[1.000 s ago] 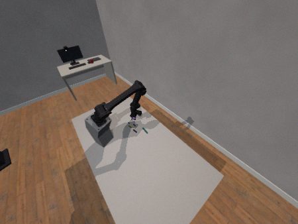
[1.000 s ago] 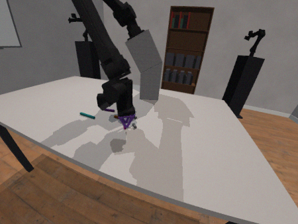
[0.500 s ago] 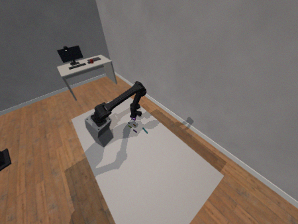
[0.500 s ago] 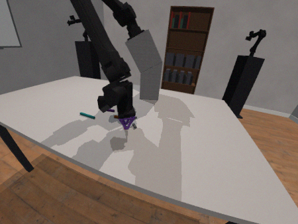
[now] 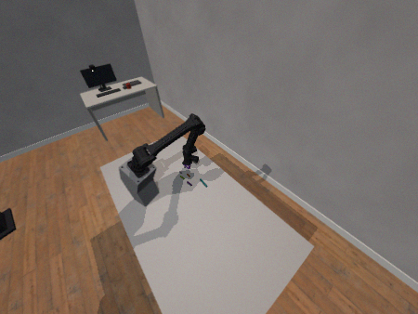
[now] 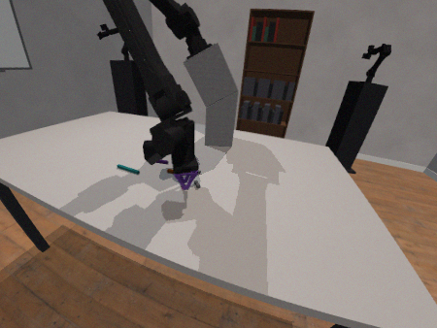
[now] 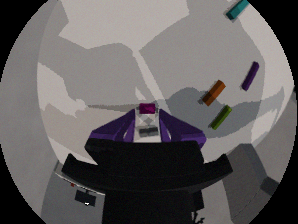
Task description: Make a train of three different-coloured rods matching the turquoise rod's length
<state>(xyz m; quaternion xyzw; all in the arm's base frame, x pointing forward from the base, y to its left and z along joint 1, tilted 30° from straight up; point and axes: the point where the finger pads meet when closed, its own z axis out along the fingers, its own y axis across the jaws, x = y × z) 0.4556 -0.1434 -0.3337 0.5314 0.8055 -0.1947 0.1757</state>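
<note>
My hand is 10 mm to the left of the magenta rod and 10 mm above it. From my hand the other things lie so: purple rod: 130 mm behind, 140 mm to the right, 10 mm below; lime rod: 130 mm behind, 40 mm to the right, 10 mm below; orange rod: 70 mm behind, 70 mm to the right, 10 mm below.
</note>
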